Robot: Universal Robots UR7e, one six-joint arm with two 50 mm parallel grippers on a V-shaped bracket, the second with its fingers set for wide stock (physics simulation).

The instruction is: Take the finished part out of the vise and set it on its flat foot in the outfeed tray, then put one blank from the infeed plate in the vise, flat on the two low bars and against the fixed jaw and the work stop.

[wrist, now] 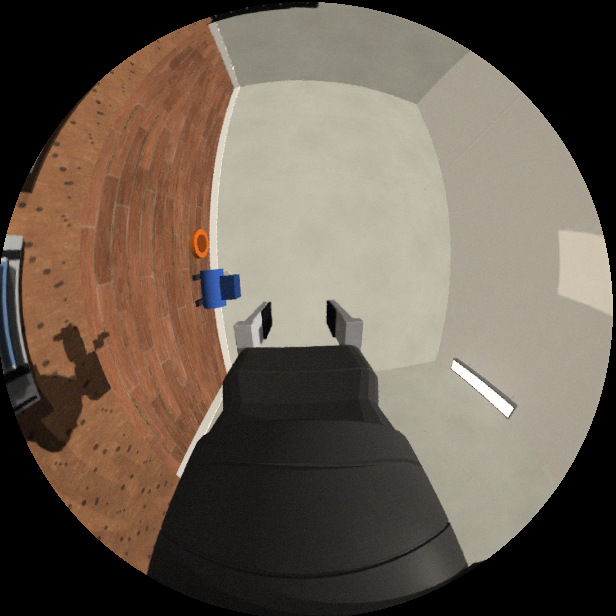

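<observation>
My gripper (pixel 297 321) is open and empty, its two grey fingers with dark pads spread apart. It points out toward a pale wall, away from any work surface. The black gripper body fills the lower middle of the wrist view. I cannot make out the vise, the finished part, the blanks, the infeed plate or the outfeed tray. A grey and blue object (pixel 12 321) is cut off at the far left edge; I cannot tell what it is.
A small blue blocky object (pixel 217 289) and an orange ring (pixel 200 243) sit far off on the brick-patterned floor where it meets the wall. The arm's shadow (pixel 66 385) falls on the floor at the left. A bright strip light (pixel 482 387) lies at the right.
</observation>
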